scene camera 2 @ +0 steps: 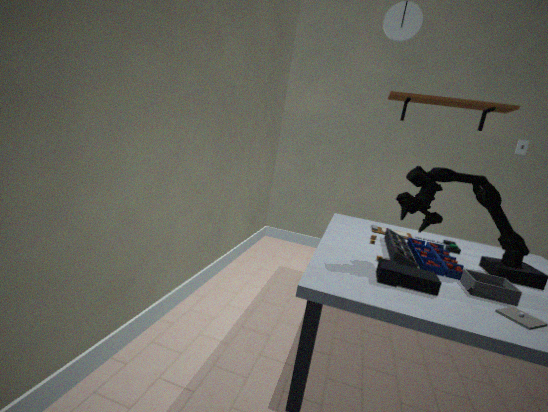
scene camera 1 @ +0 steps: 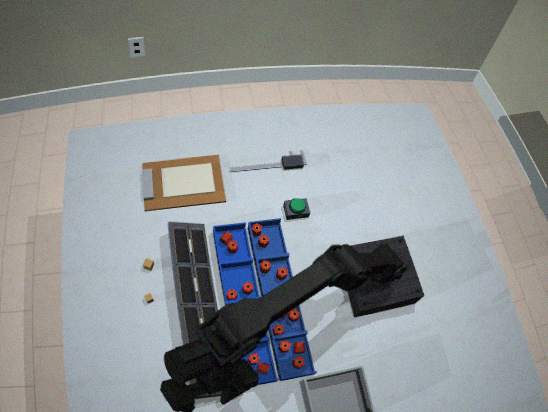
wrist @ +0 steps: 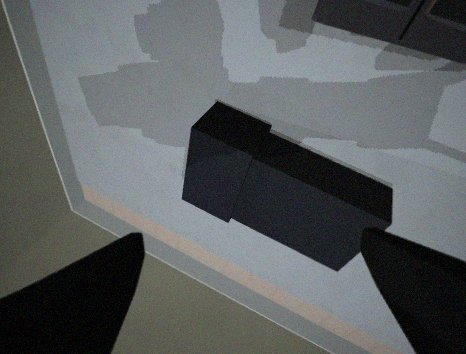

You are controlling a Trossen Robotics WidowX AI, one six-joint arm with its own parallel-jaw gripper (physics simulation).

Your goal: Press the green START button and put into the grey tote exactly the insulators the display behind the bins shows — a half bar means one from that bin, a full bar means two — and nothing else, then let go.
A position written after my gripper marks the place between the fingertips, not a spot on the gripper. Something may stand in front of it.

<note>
My gripper [scene camera 2: 410, 226] is open and holds nothing. Further things: a grey tote [scene camera 1: 352, 382], a brown board with cream pad [scene camera 1: 193, 181] and a dark box [scene camera 2: 391, 273].
My gripper also shows in the wrist view [wrist: 253, 241]. The dark box also shows in the wrist view [wrist: 236, 168].
</note>
